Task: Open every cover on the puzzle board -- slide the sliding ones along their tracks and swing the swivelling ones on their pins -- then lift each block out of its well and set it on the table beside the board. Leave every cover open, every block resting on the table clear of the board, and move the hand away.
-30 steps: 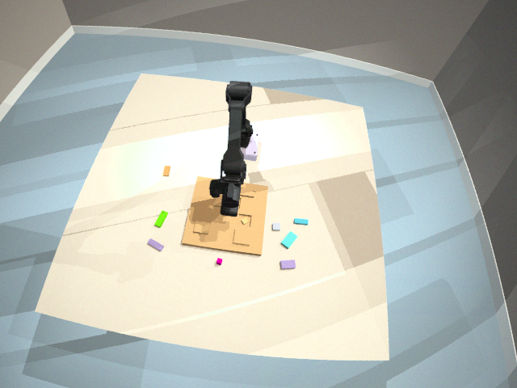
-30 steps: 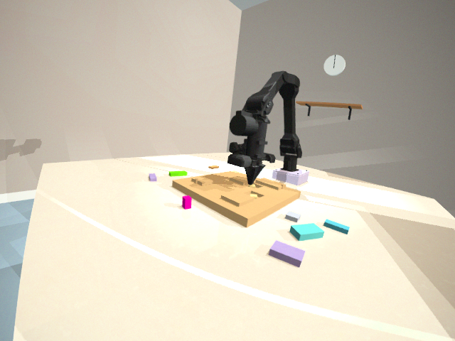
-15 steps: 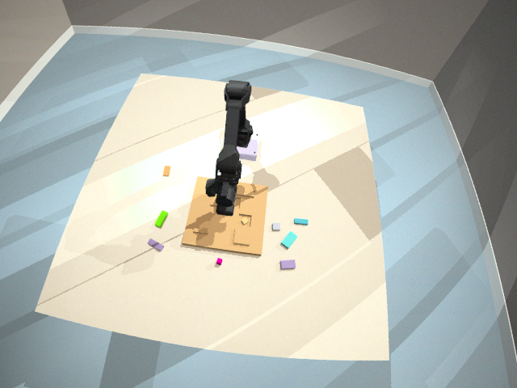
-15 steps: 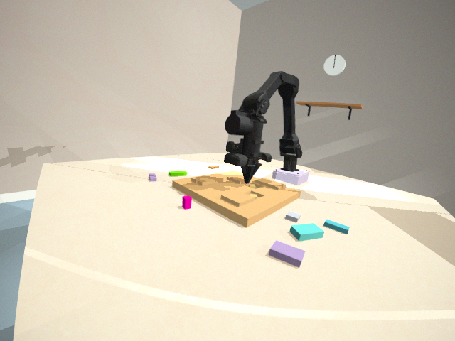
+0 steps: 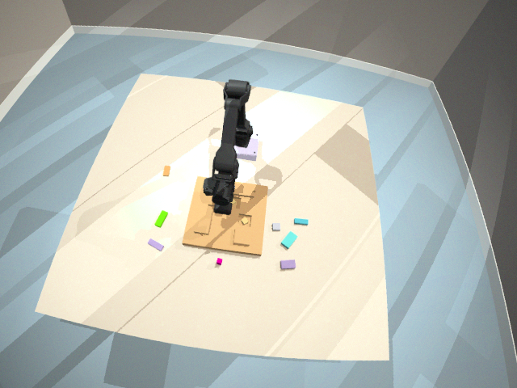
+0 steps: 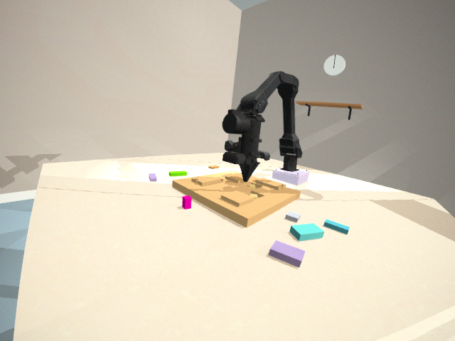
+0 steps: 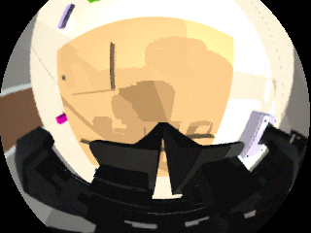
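Now: gripper tip 40 mm short of the tan puzzle board, 10 mm to the right of it and 10 mm above it. Round my gripper tip: green block: 220 mm to the right, 140 mm ahead, 20 mm below; then grey cube: 220 mm to the left, 40 mm ahead, 20 mm below; then magenta block: 240 mm ahead, 50 mm to the left, 10 mm below.
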